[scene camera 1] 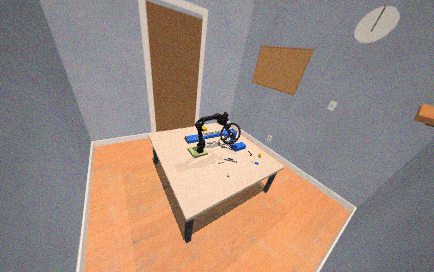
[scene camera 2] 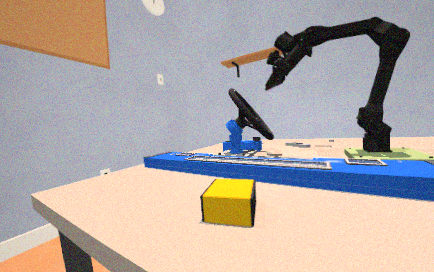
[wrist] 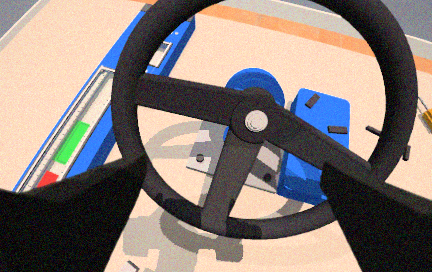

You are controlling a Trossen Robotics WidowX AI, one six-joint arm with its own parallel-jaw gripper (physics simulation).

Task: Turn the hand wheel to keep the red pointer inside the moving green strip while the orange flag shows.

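Places are measured from the arm's base along level axes (x ahead, y left, z up), in metres.
Pixels of known places: gripper, fingertip midpoint: (scene camera 1: 226, 126) (scene camera 2: 265, 88) (wrist: 235, 166); arm's base at its link origin: (scene camera 1: 199, 151) (scene camera 2: 376, 150).
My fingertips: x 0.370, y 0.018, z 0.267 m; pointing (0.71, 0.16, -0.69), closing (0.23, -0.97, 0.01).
Note:
Ahead of a thing's pixels: the offset from my fingertips to its middle. "*": to the spot under its first point. Level surfaces: height alone.
The black hand wheel {dx +0.098, dy -0.013, dz -0.119 m} (scene camera 1: 230, 133) (scene camera 2: 251, 116) (wrist: 190, 99) stands tilted on a blue mount. My gripper (scene camera 2: 268, 88) (wrist: 235, 166) is open and empty; in scene camera 2 it hangs above the wheel's face, apart from it. In the wrist view its fingertips overlap the lower rim on either side. The blue gauge unit (scene camera 1: 194, 139) (scene camera 2: 300, 173) (wrist: 100, 144) lies beside the wheel. On its scale, the red pointer {* dx -0.019, dy +0.276, dz -0.251 m} (wrist: 48, 179) sits below the green strip {* dx +0.051, dy +0.269, dz -0.251 m} (wrist: 73, 142), outside it, partly covered by the left finger. The orange flag does not show; a small window {dx +0.281, dy +0.215, dz -0.254 m} (wrist: 160, 54) looks pale.
A yellow block {dx -0.032, dy +0.477, dz -0.270 m} (scene camera 1: 204, 129) (scene camera 2: 227, 210) lies behind the gauge unit. A blue box (scene camera 1: 239, 146) (wrist: 320, 117) stands beside the wheel mount. Small loose parts lie on the table {dz -0.291 m} (scene camera 1: 200, 192) (scene camera 2: 150, 205). The arm's base sits on a green plate (scene camera 1: 192, 152) (scene camera 2: 354, 153).

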